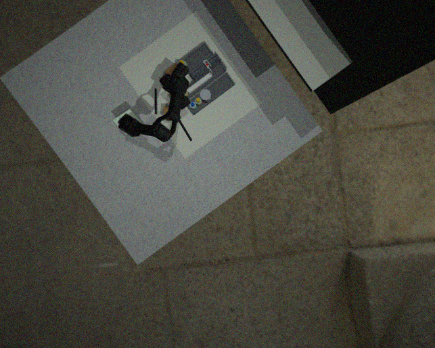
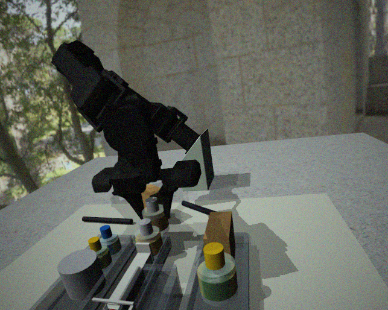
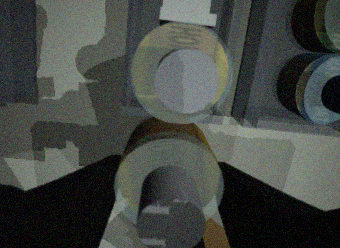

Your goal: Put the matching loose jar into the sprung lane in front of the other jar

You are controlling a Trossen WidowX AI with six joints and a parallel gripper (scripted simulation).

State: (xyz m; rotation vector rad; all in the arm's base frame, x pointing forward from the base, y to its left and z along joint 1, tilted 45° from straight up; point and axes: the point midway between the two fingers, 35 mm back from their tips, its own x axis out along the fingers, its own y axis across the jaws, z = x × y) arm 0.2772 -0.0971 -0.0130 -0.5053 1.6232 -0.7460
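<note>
Right now my gripper tip is 120 mm short of the grey cylinder, 90 mm to the left of it and 20 mm above it. Round my gripper tip: orange box 120 mm to the left, 80 mm ahead, 10 mm below; sprung lane 200 mm ahead, 30 mm below.
</note>
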